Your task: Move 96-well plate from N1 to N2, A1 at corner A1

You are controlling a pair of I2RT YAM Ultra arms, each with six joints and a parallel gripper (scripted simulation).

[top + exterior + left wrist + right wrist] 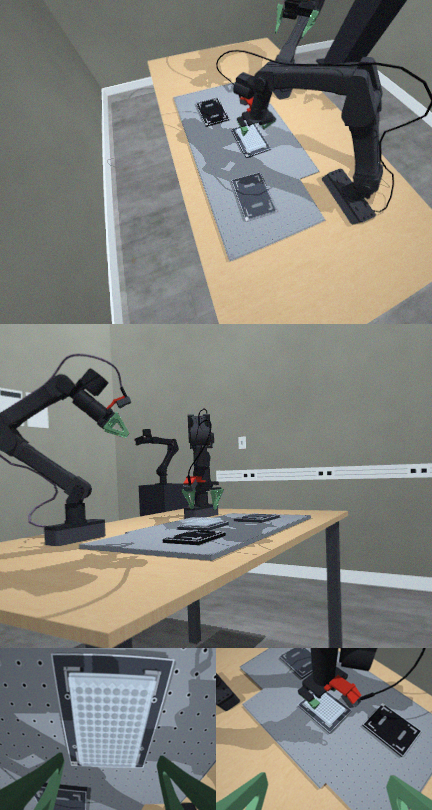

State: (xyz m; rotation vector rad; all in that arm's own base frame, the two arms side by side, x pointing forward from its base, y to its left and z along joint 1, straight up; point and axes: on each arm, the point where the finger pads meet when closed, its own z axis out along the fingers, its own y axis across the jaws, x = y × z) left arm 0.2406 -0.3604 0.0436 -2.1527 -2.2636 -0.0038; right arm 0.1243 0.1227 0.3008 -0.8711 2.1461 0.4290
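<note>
My left hand is 5 cm above the 96-well plate. The rest, counted from my left hand: black nest (13 cm ahead, 21 cm to the right, 7 cm below).
</note>
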